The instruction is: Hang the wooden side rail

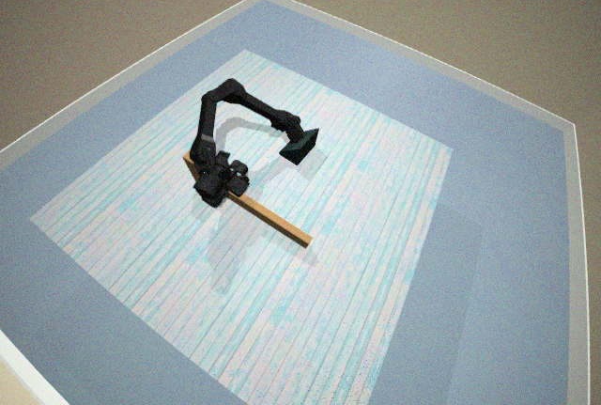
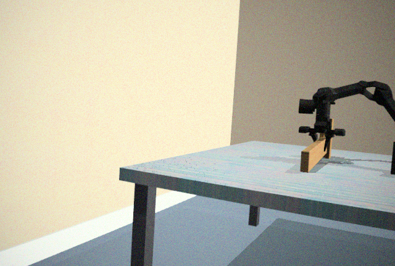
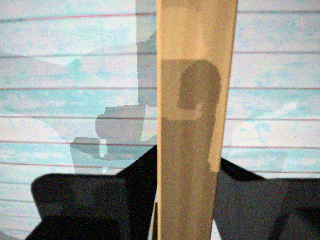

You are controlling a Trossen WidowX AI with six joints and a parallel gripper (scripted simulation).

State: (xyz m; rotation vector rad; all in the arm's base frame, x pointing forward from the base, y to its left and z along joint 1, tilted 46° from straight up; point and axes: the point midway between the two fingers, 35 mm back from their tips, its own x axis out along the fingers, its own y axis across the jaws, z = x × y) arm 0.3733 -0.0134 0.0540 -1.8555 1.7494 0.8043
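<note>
Now: the headboard post 13 cm to the right of my gripper tip, 4 cm above it and 1 cm ahead of it.
</note>
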